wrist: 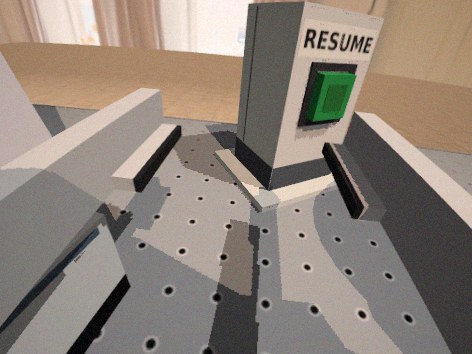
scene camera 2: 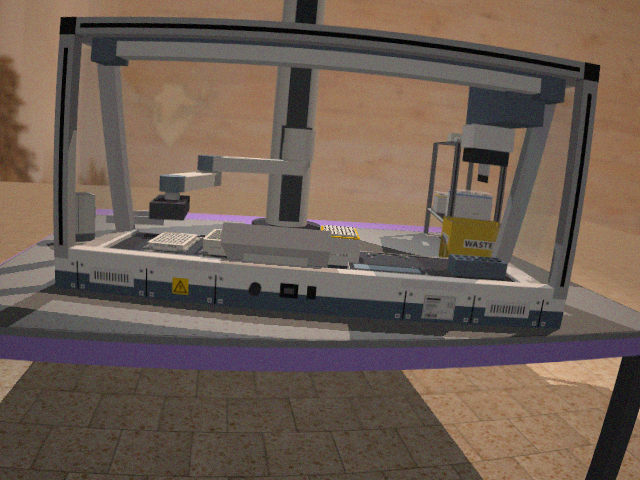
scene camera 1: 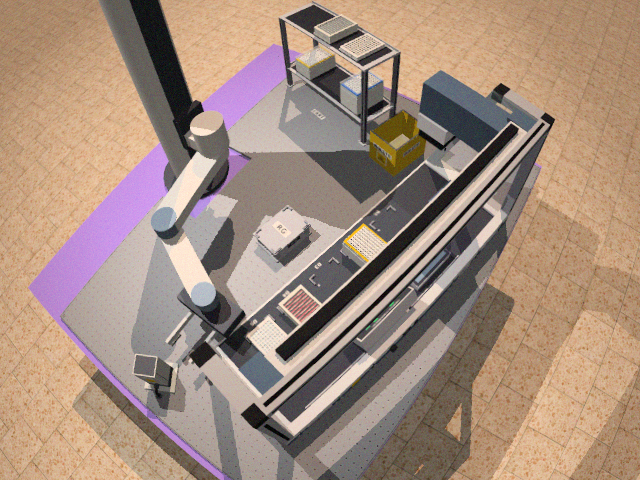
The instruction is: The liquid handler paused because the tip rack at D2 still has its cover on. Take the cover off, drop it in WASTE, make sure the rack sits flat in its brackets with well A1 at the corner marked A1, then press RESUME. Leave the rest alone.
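Frame: origin at the arm's base, x ahead, y left, z up, level; millimetres.
Seen in the pictures: gripper, fingertip midpoint: (wrist: 254,121) (scene camera 2: 110,215) (scene camera 1: 178,353).
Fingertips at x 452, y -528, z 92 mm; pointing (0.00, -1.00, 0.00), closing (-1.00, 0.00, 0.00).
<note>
Offsets run from my fingertips to a thing's top centre. "spot": to the spot under its first point.
The green RESUME button @(spot: dy -59, dx -52, dz +1 mm) (wrist: 334,97) is on the face of a grey-white box @(dy -92, dx -33, dz +51 mm) (scene camera 1: 146,365) (scene camera 2: 85,217) (wrist: 272,95). My gripper (scene camera 1: 187,345) (wrist: 254,121) is open and empty, its fingers wide apart; the box stands just beyond their tips, nearer the right finger. No contact with the button shows. A tip rack with a yellow rim (scene camera 1: 365,242) (scene camera 2: 339,231) stands in the deck, its tip pattern showing and no cover seen on it. It looks level; its A1 mark cannot be read. The yellow WASTE bin @(dy +970, dx +113, dz +56 mm) (scene camera 1: 382,153) (scene camera 2: 470,227) has a pale piece @(dy +972, dx +119, dz -48 mm) (scene camera 1: 399,141) inside.
A grey RG box @(dy +488, dx -11, dz -24 mm) (scene camera 1: 281,228) stands behind the deck. A white plate (scene camera 1: 267,334) (scene camera 2: 173,241) and a red-striped plate @(dy +312, dx +209, dz +4 mm) (scene camera 1: 301,304) sit at one deck end. A long gantry beam (scene camera 1: 403,237) crosses above. A shelf rack @(spot: dy +945, dx -10, dz +118 mm) (scene camera 1: 364,105) stands beside the bin.
</note>
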